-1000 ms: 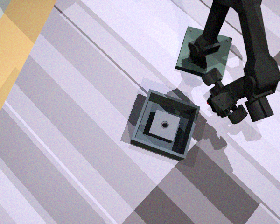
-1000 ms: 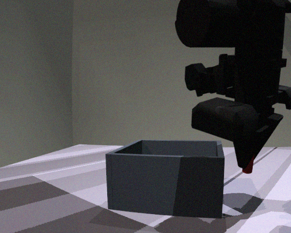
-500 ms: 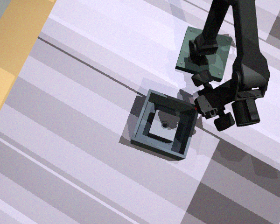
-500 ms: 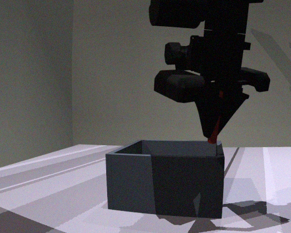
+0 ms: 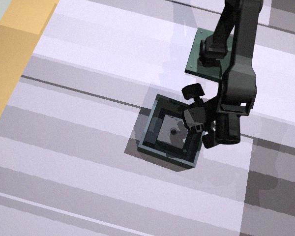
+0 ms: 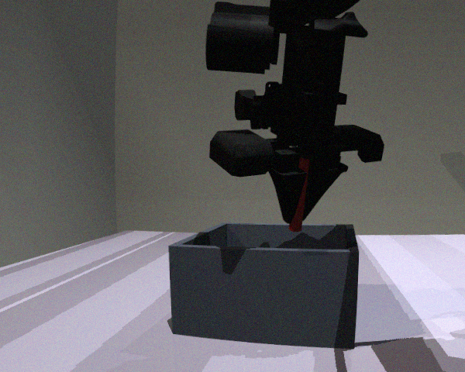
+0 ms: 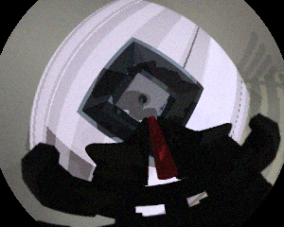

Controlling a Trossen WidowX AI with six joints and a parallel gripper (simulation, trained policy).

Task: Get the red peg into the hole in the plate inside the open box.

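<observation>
My gripper tip is now 70 mm above the grey plate, 30 mm to the left of it and 20 mm short of it. The rest, counted from my gripper tip: red peg: 30 mm above, 10 mm to the left, 10 mm behind; then dark box: 90 mm below, 30 mm to the right, 20 mm ahead.
</observation>
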